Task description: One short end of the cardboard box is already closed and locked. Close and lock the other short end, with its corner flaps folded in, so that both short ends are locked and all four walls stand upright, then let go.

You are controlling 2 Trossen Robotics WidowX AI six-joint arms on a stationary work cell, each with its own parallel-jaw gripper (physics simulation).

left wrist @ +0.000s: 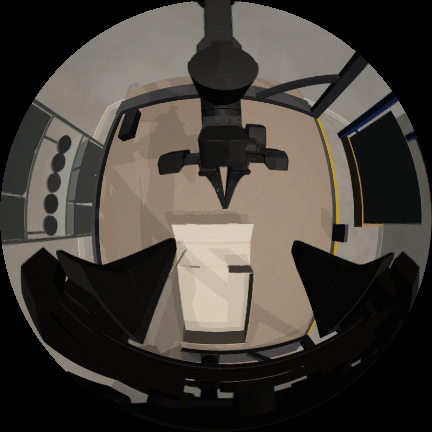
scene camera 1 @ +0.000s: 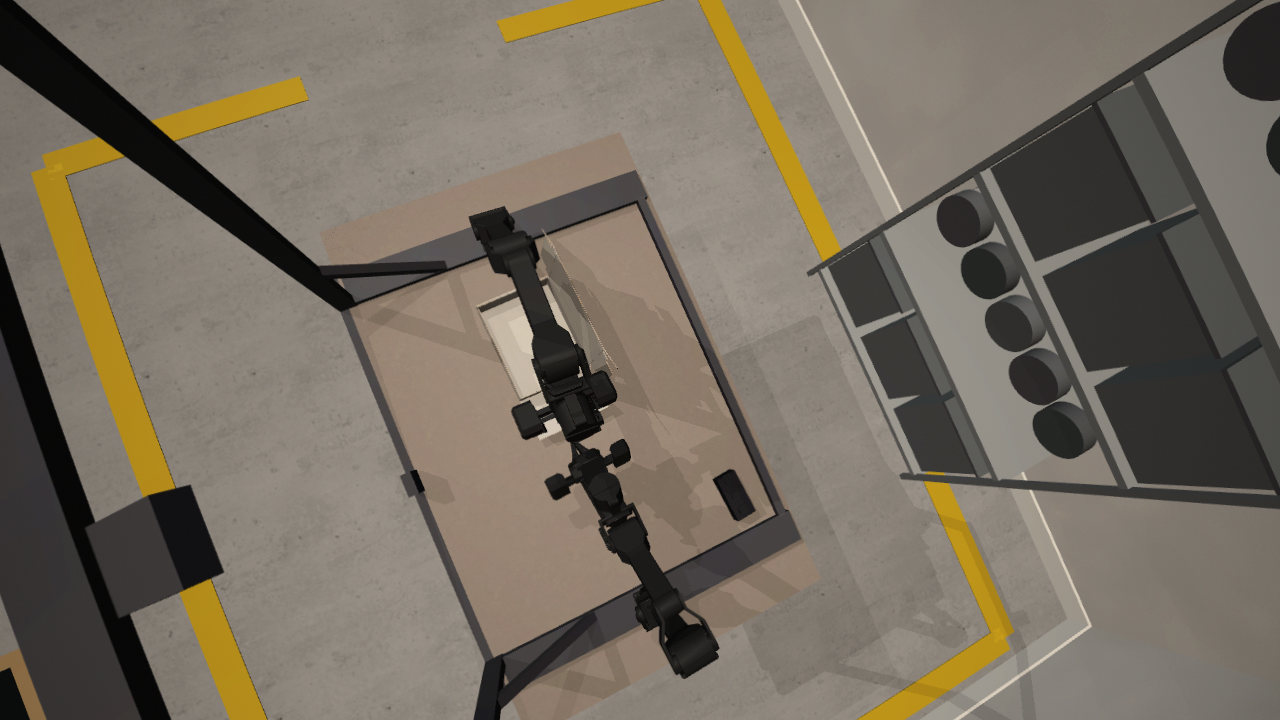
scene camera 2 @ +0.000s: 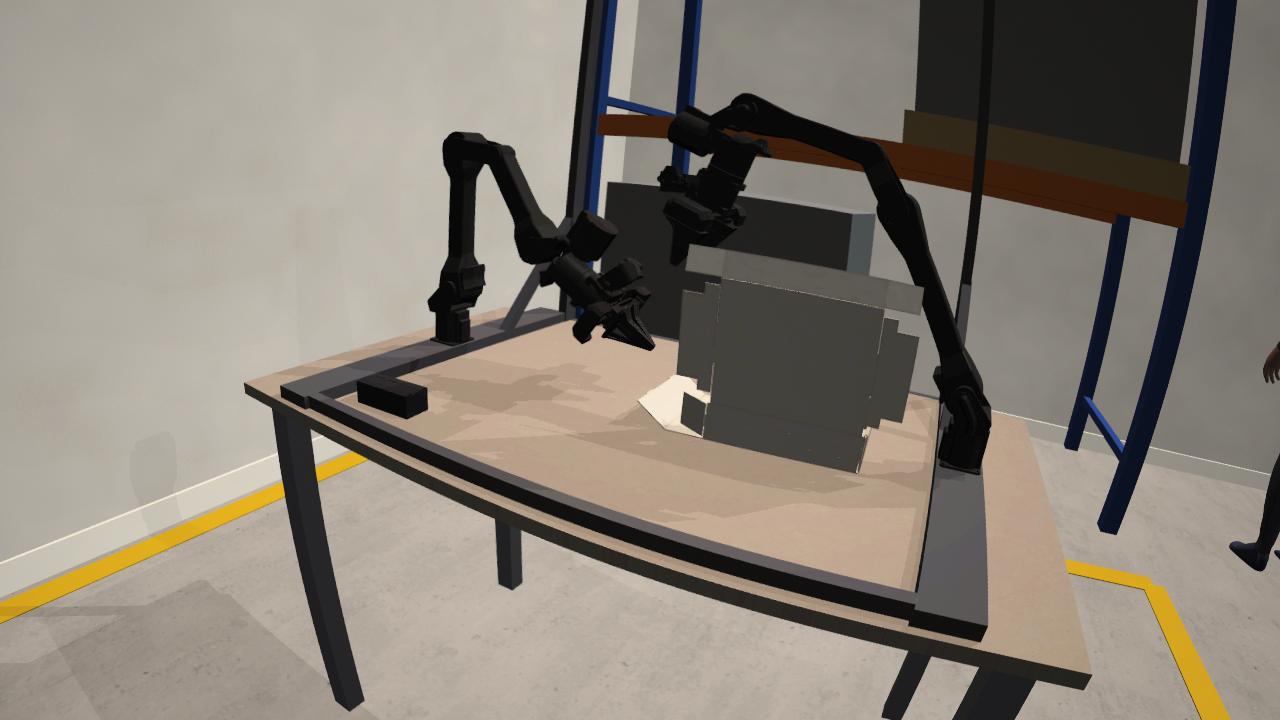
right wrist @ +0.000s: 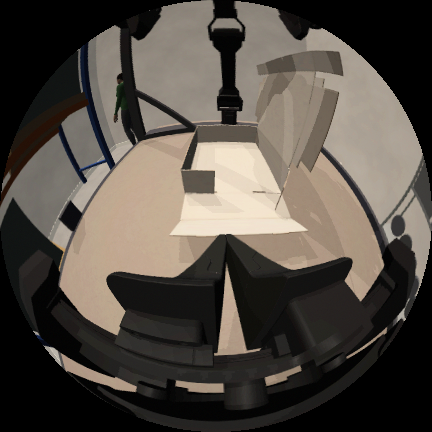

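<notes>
The box lies with its floor down and its tall lid panel raised. Its far short end is upright. The near end panel lies folded outward, low over the table. One corner flap is folded across the near end. The other corner flap points outward, seen nearly edge-on in the right wrist view. My left gripper is open and empty above the box. My right gripper is shut and empty just beyond the outward panel's edge.
A black block lies near a table corner. Dark rails border the table. The raised lid panel stands along one long side of the box. The two arms face each other closely over the near end.
</notes>
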